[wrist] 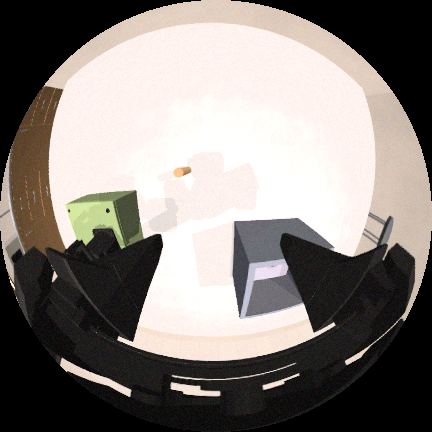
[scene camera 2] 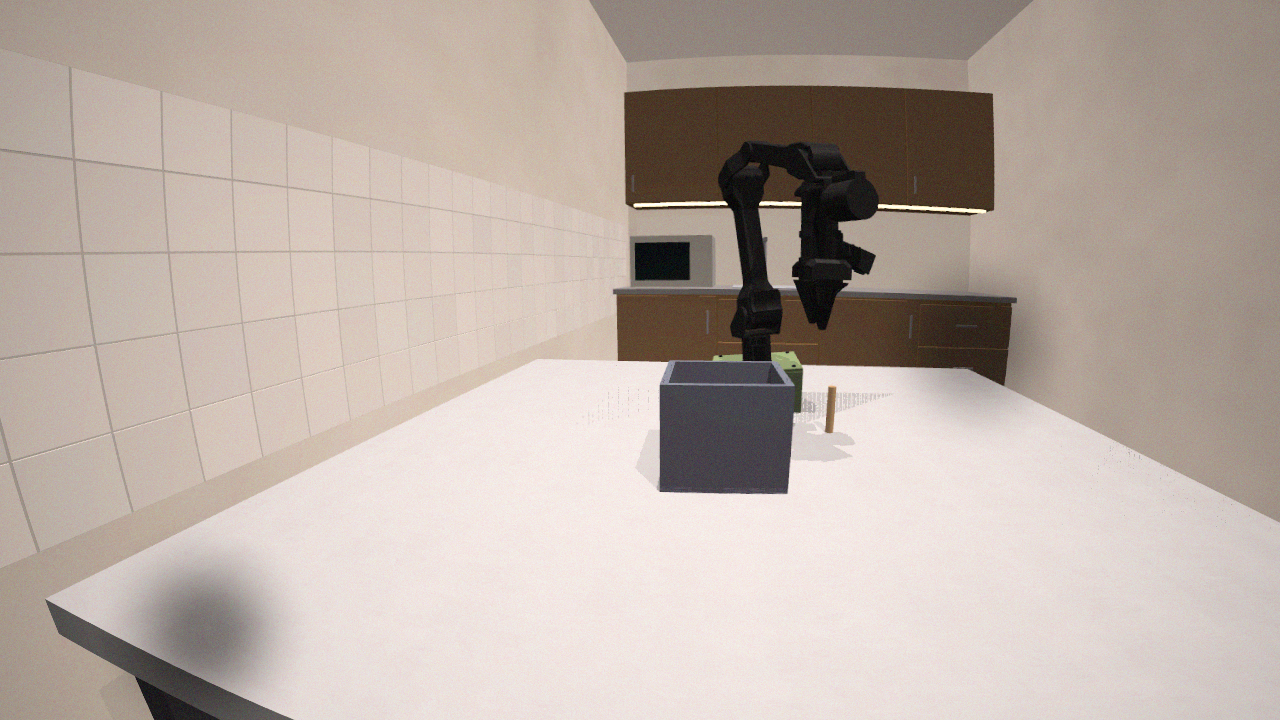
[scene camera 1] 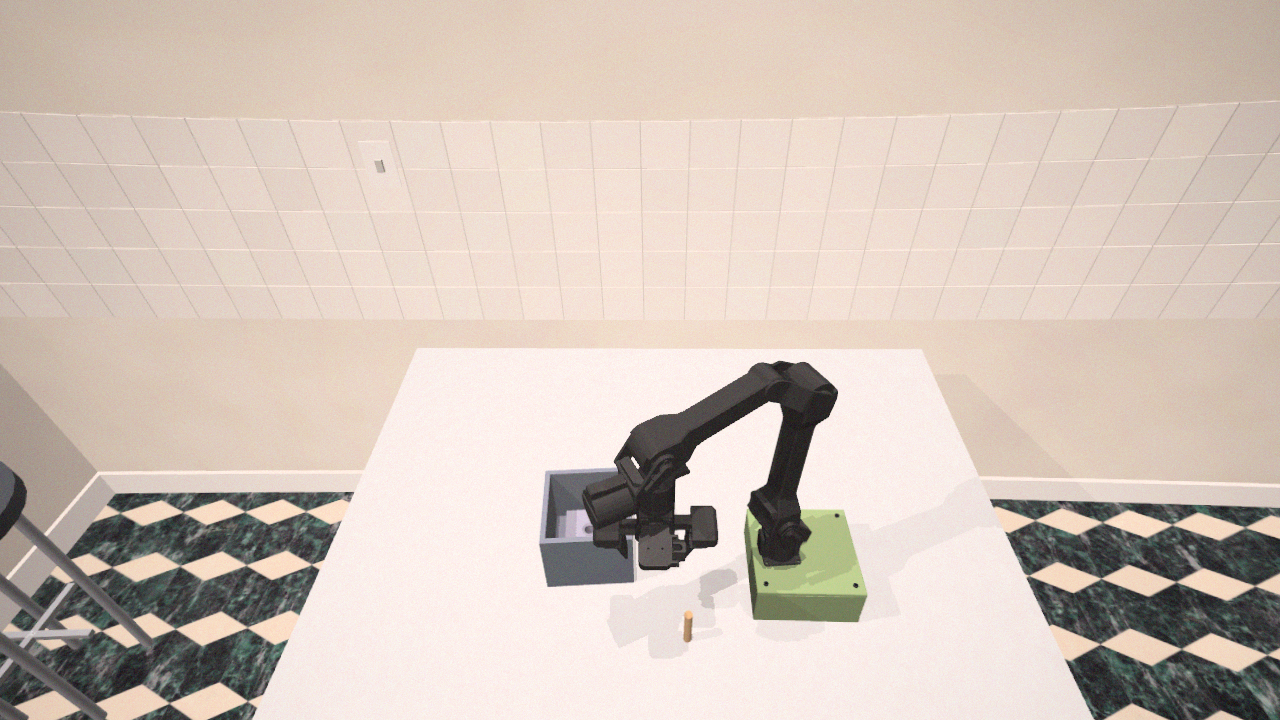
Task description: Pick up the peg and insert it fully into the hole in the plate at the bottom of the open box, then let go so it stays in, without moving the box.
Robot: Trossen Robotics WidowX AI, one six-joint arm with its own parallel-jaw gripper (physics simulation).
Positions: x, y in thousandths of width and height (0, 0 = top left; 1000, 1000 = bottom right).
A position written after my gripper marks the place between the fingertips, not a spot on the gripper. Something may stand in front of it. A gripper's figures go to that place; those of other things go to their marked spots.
My gripper (wrist: 517, 557) is 10 cm from the lens. A blue-grey box (wrist: 591, 561): 22 cm from the lens.
